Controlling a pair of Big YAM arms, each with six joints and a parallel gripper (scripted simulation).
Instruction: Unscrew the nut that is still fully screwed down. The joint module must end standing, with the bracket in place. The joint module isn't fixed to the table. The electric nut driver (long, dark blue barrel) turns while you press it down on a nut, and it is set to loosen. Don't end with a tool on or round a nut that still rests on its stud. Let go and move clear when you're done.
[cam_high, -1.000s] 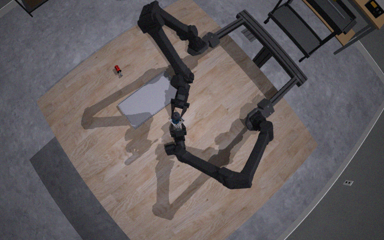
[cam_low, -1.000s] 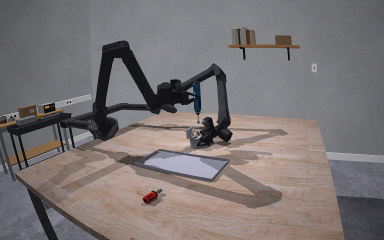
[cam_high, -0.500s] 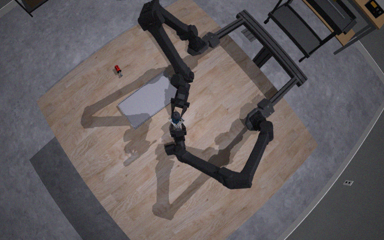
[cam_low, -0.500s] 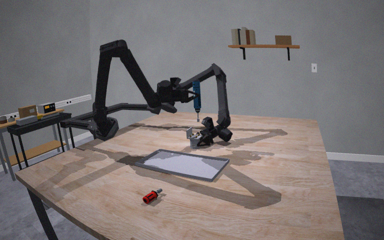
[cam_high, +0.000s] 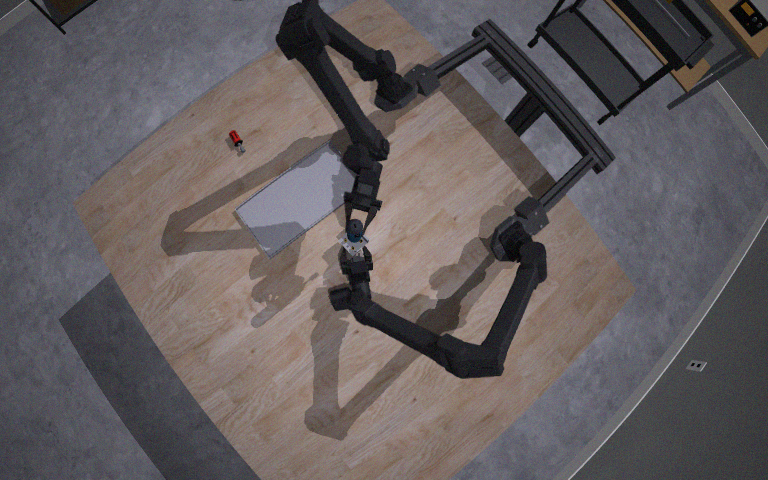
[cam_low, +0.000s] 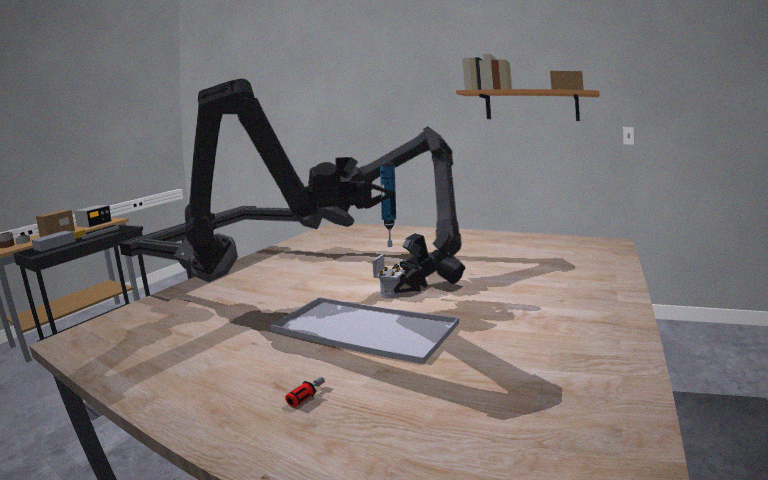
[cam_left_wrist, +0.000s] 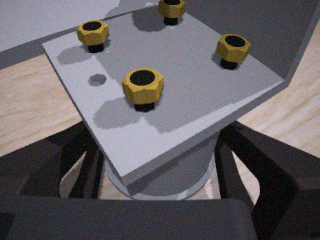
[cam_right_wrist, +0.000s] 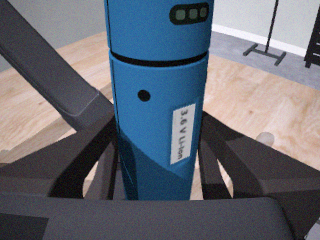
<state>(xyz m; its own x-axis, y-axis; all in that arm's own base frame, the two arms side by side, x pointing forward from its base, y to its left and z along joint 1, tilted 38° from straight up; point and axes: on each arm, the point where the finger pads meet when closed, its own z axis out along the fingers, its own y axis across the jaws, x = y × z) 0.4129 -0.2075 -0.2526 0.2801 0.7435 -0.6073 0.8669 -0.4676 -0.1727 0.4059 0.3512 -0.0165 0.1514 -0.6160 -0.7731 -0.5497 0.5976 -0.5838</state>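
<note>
Right now my left hand is 1 cm below the joint module. Round my left hand: driver tip 14 cm above, 1 cm to the left; then grey bracket plate 5 cm above; then nut 5 cm above, 2 cm to the left, 1 cm ahead.
</note>
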